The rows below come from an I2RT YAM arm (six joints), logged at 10 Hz.
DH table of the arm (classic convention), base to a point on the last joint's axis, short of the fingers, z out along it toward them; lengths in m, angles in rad. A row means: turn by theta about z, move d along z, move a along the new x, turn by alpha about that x. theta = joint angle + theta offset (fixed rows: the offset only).
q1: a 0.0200  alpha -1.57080  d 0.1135  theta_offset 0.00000
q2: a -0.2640  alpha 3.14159  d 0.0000  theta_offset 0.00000
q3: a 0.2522  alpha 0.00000  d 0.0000  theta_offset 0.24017
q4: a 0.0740  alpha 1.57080  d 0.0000  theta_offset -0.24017
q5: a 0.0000  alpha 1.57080  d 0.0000  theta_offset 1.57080
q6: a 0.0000  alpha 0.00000  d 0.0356  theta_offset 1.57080
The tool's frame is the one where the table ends.
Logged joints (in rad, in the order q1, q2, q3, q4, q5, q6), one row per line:
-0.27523, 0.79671, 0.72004, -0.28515, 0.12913, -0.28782
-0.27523, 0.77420, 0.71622, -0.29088, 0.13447, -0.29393
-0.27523, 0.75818, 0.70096, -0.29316, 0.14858, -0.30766
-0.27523, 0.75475, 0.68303, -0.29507, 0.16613, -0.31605
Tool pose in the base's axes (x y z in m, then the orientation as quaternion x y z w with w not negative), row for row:
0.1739, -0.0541, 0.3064, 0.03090, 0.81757, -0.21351, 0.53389
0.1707, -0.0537, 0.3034, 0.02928, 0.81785, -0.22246, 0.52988
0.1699, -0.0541, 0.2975, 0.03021, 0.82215, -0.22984, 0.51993
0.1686, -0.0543, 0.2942, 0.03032, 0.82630, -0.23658, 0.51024
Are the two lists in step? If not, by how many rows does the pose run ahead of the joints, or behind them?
The pose runs 1 row ahead of the joints: the pose in row i belongs to the joints in row i + 1.
